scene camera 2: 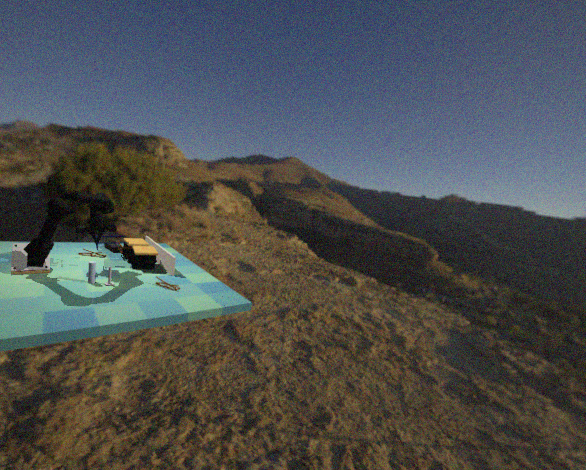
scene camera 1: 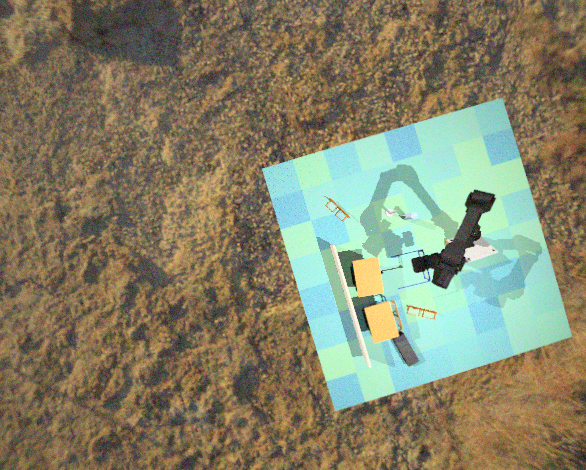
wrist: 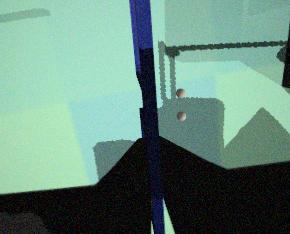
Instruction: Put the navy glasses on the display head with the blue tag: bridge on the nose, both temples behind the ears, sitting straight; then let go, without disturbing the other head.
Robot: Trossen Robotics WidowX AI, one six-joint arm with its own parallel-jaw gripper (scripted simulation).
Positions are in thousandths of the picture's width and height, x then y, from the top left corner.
I see my gripper (wrist: 516, 626), a display head (scene camera 1: 648, 678) and a display head (scene camera 1: 625, 584).
